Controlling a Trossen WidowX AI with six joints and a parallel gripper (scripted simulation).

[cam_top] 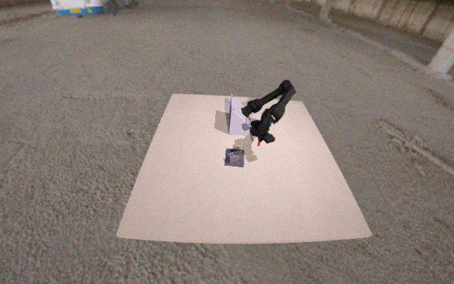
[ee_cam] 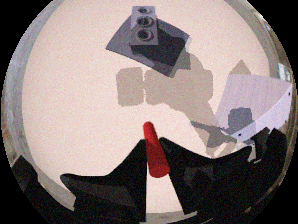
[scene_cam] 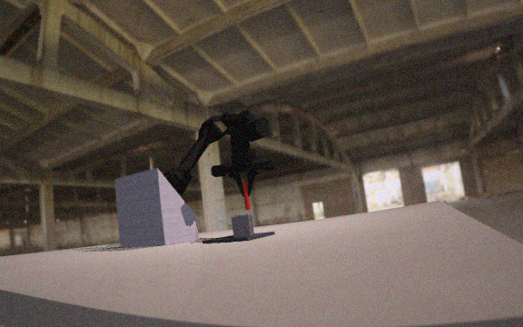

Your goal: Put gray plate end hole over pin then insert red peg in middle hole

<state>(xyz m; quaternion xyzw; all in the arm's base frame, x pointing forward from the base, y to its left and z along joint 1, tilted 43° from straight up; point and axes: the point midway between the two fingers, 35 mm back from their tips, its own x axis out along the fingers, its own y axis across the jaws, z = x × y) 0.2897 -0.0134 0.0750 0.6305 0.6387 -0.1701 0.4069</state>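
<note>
My gripper tip is 15 cm to the left of the gray plate, 7 cm above it and 5 cm short of it. Also, from my gripper tip: dark flat base: 14 cm to the right, 11 cm below, 3 cm ahead; red peg: right at my gripper tip.
</note>
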